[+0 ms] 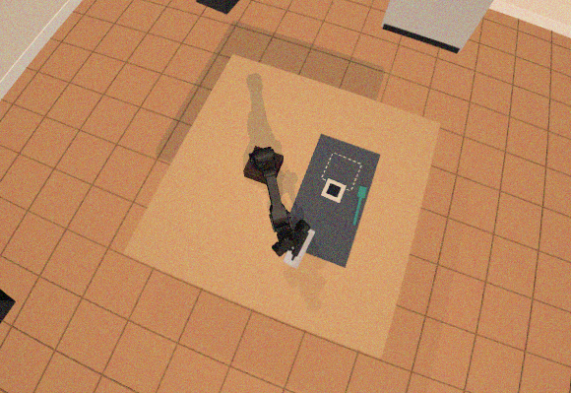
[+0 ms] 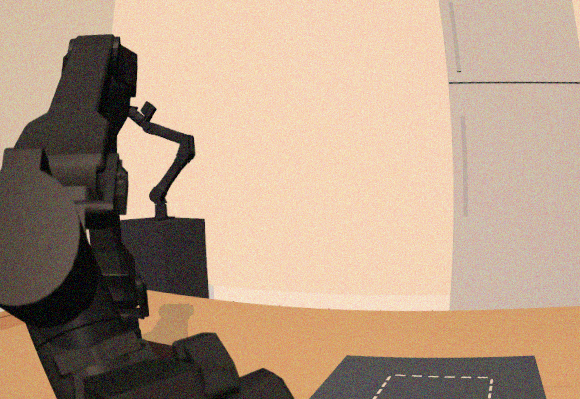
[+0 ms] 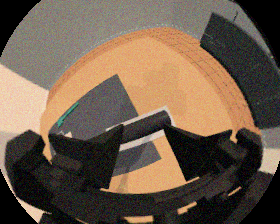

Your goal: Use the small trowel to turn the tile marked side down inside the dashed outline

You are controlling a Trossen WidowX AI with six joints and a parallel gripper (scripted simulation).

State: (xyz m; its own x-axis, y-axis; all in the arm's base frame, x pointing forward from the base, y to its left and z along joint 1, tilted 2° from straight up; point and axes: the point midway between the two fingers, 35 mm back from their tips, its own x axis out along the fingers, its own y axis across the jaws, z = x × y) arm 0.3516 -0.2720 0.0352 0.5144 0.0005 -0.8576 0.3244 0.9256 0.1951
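Now: the dark grey mat 330 mm to the left of my gripper tip, 110 mm below it and 30 mm ahead of it. The rest, counted from my gripper tip: tile (360 mm to the left, 90 mm below, 20 mm ahead); then teal long-handled tool (370 mm to the left, 160 mm ahead, 90 mm below).
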